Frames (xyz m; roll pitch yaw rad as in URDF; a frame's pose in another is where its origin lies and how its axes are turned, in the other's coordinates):
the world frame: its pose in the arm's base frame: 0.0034 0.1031 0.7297 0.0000 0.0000 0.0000
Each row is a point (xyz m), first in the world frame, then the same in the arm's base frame.
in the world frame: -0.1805 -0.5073 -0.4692
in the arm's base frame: -0.1771 -0.4042 0.2605
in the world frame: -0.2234 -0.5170 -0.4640
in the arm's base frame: -0.2200 -0.4139 0.2657
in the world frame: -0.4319 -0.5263 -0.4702
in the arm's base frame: -0.4285 -0.4232 0.2595
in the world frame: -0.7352 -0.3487 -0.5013
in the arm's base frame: -0.7318 -0.2456 0.2284
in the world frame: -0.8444 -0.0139 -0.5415
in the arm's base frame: -0.8410 0.0892 0.1882
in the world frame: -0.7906 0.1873 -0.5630
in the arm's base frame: -0.7872 0.2904 0.1667
